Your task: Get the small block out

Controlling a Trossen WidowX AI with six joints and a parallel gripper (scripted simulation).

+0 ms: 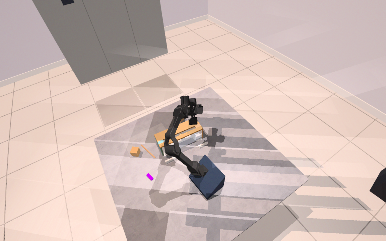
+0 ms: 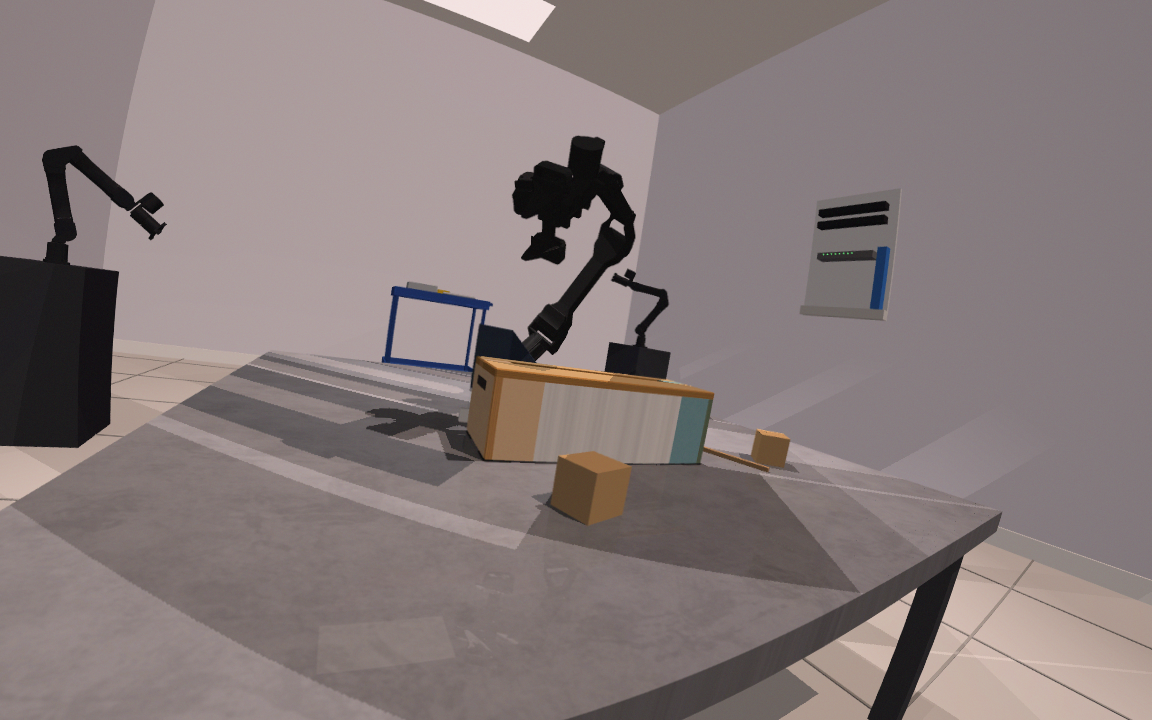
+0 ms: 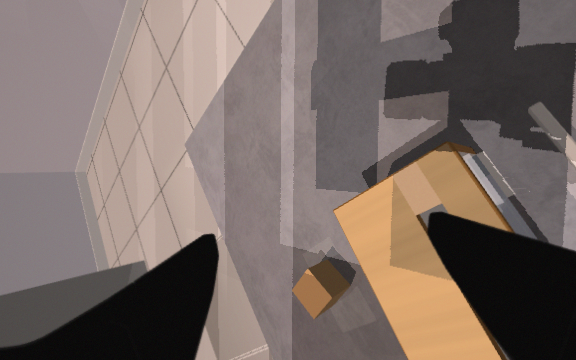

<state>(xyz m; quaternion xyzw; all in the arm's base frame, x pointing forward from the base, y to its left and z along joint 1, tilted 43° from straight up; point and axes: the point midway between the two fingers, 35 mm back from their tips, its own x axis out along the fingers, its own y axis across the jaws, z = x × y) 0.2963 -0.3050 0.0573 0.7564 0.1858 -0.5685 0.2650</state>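
Now: gripper tip 40 mm short of the box, 140 mm to the right of it and 270 mm above it. Round my gripper tip: tan block (50 mm ahead, 140 mm to the left, 240 mm below); then thin wooden stick (160 mm ahead, 410 mm to the left, 320 mm below).
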